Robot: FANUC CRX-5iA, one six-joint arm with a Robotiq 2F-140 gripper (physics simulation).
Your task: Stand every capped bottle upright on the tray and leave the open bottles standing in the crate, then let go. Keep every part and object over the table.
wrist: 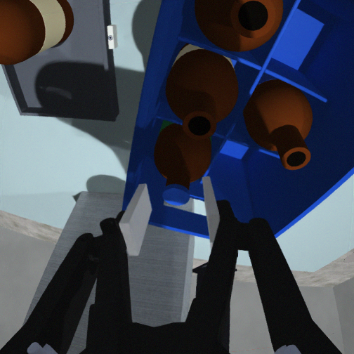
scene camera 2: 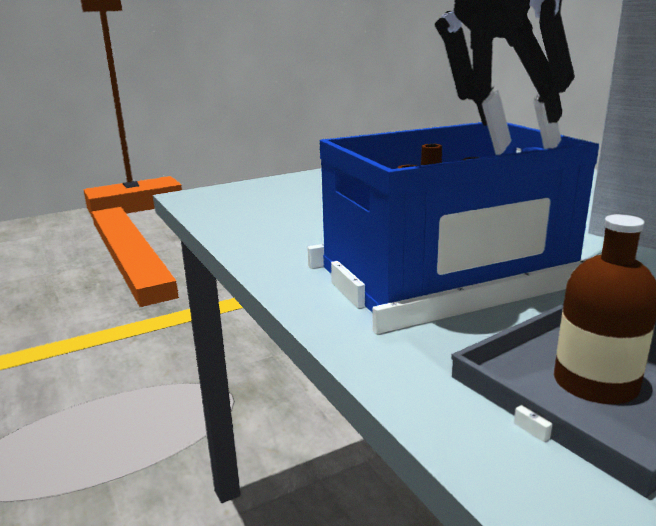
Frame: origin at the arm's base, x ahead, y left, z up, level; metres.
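Seen in the pictures: gripper, fingertip midpoint: (scene camera 2: 527,147).
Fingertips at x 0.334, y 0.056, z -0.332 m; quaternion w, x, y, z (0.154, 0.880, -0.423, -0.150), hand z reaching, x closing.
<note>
Offsets run from my fingertips to a thing's middle. "pt": to the spot under its first point.
The blue crate @[0.025 m right, 0.084 m ahead, 0.080 m down] (scene camera 2: 355,230) (wrist: 300,200) holds three open brown bottles (wrist: 240,35) (wrist: 197,82) (wrist: 277,110) and a smaller brown bottle (wrist: 182,150) with a blue cap @[0.005 m right, 0.010 m back, 0.008 m down] (scene camera 2: 531,149) (wrist: 176,195), in the compartment nearest the gripper in the wrist view. A white-capped brown bottle @[0.244 m left, 0.040 m ahead, 0.085 m down] (scene camera 2: 605,295) (wrist: 22,30) stands upright on the dark grey tray @[pt 0.200 m left, 0.093 m ahead, 0.162 m down] (scene camera 2: 520,361) (wrist: 87,35). My gripper (scene camera 2: 526,145) (wrist: 175,193) is partly open and empty, pointing down, with its fingertips about at the crate's rim. In the wrist view the blue cap shows between the fingertips; whether they reach down beside it is unclear.
White guide blocks (scene camera 2: 465,301) (scene camera 2: 347,283) stand along the crate's foot, and a small one (scene camera 2: 532,422) (wrist: 112,37) is beside the tray. A brushed grey column (scene camera 2: 626,136) (wrist: 160,280) rises behind the crate. The crate's walls and dividers surround the bottles closely.
</note>
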